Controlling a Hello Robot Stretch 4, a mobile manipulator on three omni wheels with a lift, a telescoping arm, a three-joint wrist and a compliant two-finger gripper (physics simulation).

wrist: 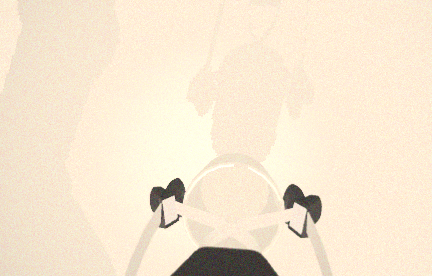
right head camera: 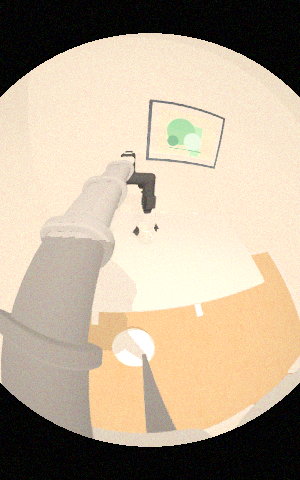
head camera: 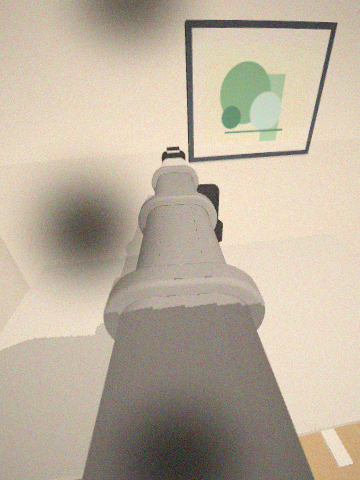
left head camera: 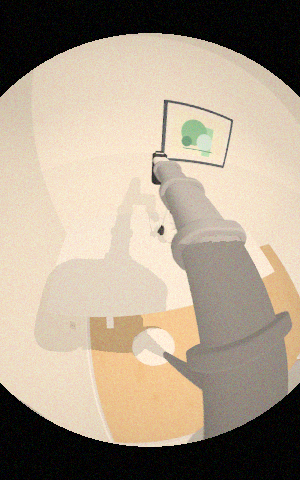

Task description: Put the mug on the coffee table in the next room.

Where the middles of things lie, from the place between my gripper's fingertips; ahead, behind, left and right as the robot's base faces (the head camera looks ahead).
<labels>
The cream mug (wrist: 233,186) lies 10 mm behind my hand, 10 mm to the right of it and 10 mm above it.
</labels>
